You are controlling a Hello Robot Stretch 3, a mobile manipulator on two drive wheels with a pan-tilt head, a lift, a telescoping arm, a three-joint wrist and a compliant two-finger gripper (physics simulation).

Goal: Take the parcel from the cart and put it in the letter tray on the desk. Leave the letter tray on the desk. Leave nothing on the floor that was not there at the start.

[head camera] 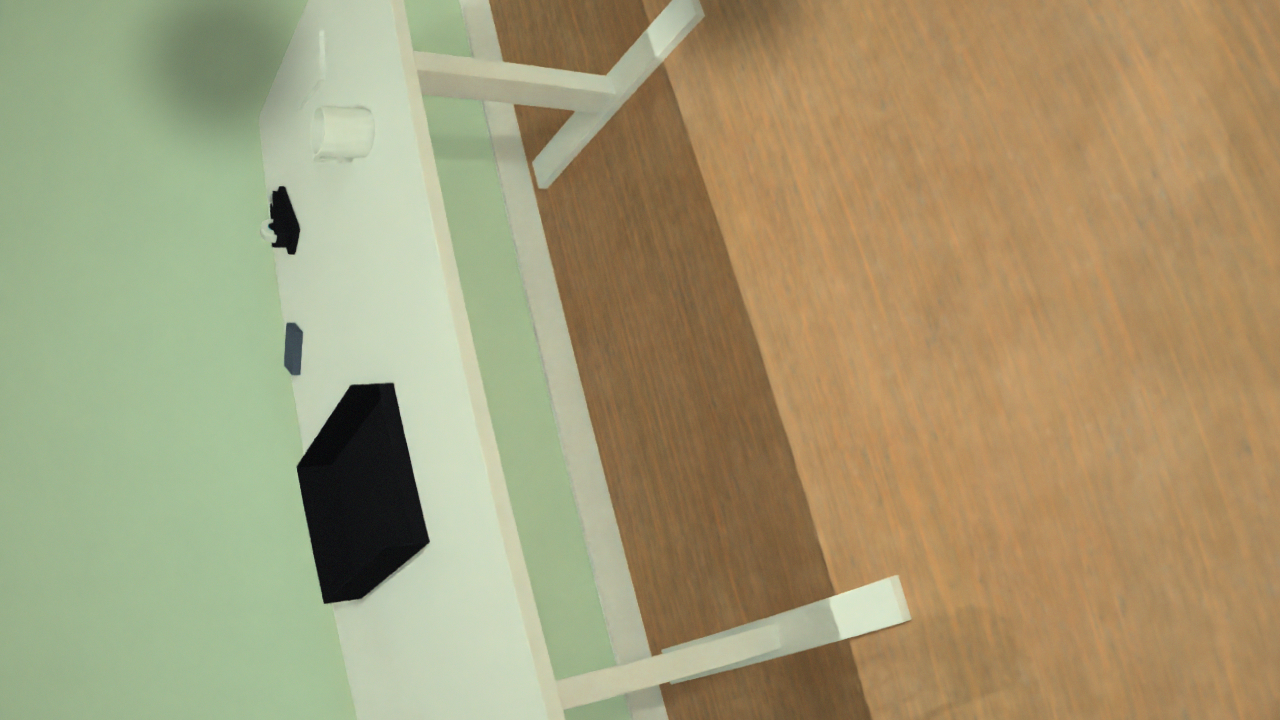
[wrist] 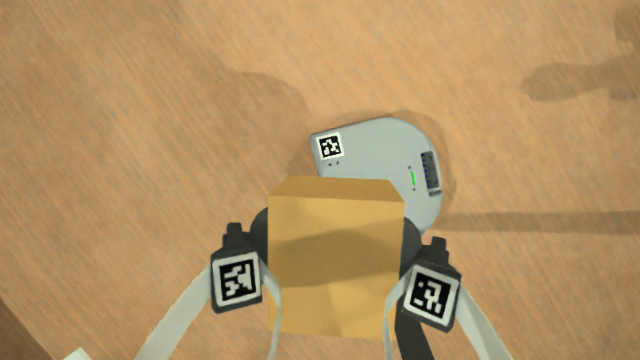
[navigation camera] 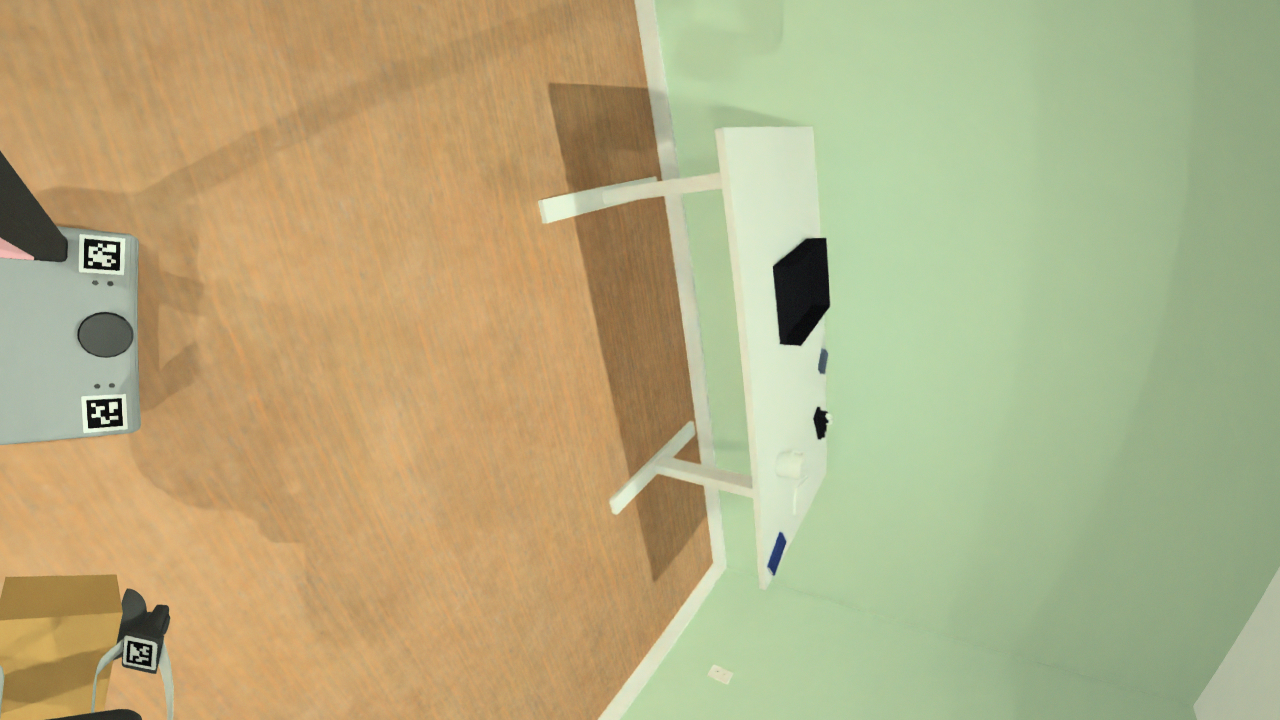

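Where they show: gripper, fingertip midpoint: [wrist: 335, 236] [navigation camera: 58, 610]; robot's base, origin of the base link: [navigation camera: 104, 330].
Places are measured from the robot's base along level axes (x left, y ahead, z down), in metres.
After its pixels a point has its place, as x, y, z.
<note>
My gripper [wrist: 335, 236] {-0.126, -0.022, -0.861} is shut on the parcel [navigation camera: 53, 640] {-0.116, -0.020, -0.916} [wrist: 335, 265] {-0.133, -0.025, -0.915}, a tan box held upright between both fingertips, above the floor. One finger shows beside the parcel at the lower left of the navigation view. The black letter tray [head camera: 362, 497] {0.216, 1.644, -0.723} [navigation camera: 801, 291] {0.209, 1.660, -0.723} sits on the white desk [head camera: 384, 277] {-0.141, 1.502, -0.720} [navigation camera: 760, 214] {0.384, 1.262, -0.720} against the green wall. The held parcel is well apart from the desk. The tray's inside is too dark to make out. The cart does not show in these views.
On the desk are a white mug [head camera: 347, 132] {-0.375, 1.534, -0.767} [navigation camera: 789, 463] {-0.368, 1.537, -0.769}, a small black object [head camera: 284, 221] {-0.299, 1.993, -0.742} [navigation camera: 820, 423] {-0.302, 1.995, -0.742}, a small blue-grey block [head camera: 293, 349] {-0.043, 1.965, -0.738} [navigation camera: 822, 360] {-0.040, 1.966, -0.734} and a dark blue flat item [navigation camera: 776, 553] {-0.735, 1.623, -0.732}. Desk feet [head camera: 870, 608] [navigation camera: 572, 207] stick out over the floor. My base [navigation camera: 44, 344] {-0.015, -0.075, -0.160} [wrist: 375, 150] {-0.093, -0.111, -0.160} stands away from the desk.
</note>
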